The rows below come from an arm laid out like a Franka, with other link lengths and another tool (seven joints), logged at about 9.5 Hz.
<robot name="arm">
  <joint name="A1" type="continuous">
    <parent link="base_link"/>
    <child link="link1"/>
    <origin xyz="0 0 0.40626"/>
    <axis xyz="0 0 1"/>
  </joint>
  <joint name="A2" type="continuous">
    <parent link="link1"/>
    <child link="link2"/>
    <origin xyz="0 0 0"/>
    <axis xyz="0 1 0"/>
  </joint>
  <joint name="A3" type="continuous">
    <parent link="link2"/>
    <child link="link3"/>
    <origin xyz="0 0 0.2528"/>
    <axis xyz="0 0 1"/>
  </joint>
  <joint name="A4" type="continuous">
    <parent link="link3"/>
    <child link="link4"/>
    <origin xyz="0.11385 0 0"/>
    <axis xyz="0 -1 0"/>
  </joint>
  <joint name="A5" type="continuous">
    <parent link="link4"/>
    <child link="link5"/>
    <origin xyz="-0.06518 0 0.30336"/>
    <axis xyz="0 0 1"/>
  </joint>
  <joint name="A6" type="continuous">
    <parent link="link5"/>
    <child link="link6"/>
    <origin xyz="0 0 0"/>
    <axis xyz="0 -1 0"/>
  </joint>
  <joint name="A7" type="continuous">
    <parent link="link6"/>
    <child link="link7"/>
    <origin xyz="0.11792 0 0"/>
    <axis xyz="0 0 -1"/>
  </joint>
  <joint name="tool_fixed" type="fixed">
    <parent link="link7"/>
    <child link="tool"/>
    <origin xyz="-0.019 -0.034 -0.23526" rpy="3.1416 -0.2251 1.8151"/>
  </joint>
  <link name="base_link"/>
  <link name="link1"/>
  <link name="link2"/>
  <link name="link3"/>
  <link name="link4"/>
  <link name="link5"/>
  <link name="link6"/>
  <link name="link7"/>
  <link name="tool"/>
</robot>
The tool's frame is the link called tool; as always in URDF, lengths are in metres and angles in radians. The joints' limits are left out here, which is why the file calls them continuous.
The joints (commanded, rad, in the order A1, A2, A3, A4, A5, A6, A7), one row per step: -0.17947 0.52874 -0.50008 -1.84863 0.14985 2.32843 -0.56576; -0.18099 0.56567 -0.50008 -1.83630 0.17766 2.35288 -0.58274; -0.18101 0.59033 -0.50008 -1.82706 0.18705 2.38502 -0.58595; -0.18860 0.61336 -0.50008 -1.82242 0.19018 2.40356 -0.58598; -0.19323 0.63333 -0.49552 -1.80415 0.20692 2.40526 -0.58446; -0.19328 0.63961 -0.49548 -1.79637 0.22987 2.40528 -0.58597; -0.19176 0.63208 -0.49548 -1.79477 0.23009 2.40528 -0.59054; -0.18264 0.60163 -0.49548 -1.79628 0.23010 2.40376 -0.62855; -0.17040 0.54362 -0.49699 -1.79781 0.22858 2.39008 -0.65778; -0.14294 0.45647 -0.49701 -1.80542 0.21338 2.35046 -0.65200; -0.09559 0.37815 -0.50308 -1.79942 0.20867 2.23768 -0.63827
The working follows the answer.
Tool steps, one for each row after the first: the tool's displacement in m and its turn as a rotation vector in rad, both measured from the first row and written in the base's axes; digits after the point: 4 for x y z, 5 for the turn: 0.0021 -0.0029 -0.0123 -0.00170 -0.00500 0.00300; 0.0064 -0.0072 -0.0178 -0.01919 -0.01640 0.00652; 0.0032 -0.0127 -0.0257 -0.02852 -0.01259 0.00079; 0.0061 -0.0134 -0.0307 -0.02580 -0.01860 -0.00801; 0.0083 -0.0127 -0.0320 -0.01838 -0.03108 -0.02045; 0.0115 -0.0127 -0.0275 -0.02024 -0.03932 -0.01415; 0.0227 -0.0103 -0.0120 -0.02229 -0.06218 0.03185; 0.0372 -0.0060 0.0172 -0.02384 -0.10347 0.07074; 0.0536 0.0105 0.0561 -0.01490 -0.14714 0.09677; 0.0631 0.0445 0.0849 0.04341 -0.14512 0.12221
Tool pose at each row, in the base's axes (x y z in m, rotation vector in rad; rounded; the steps above come from the unrounded poses): 0.4432 -0.4135 0.1945 -2.03788 -2.20670 -0.02863; 0.4454 -0.4164 0.1822 -2.03759 -2.21347 -0.03158; 0.4497 -0.4207 0.1767 -2.04757 -2.23182 -0.02367; 0.4464 -0.4262 0.1688 -2.05714 -2.22800 -0.01000; 0.4494 -0.4269 0.1638 -2.06819 -2.22130 -0.02014; 0.4516 -0.4262 0.1625 -2.08361 -2.21238 -0.04259; 0.4548 -0.4262 0.1670 -2.08113 -2.22454 -0.04844; 0.4659 -0.4238 0.1825 -2.03983 -2.28592 -0.06526; 0.4804 -0.4195 0.2117 -2.01217 -2.35003 -0.10316; 0.4969 -0.4030 0.2506 -1.99332 -2.39685 -0.15740; 0.5064 -0.3690 0.2794 -1.93139 -2.38985 -0.21627

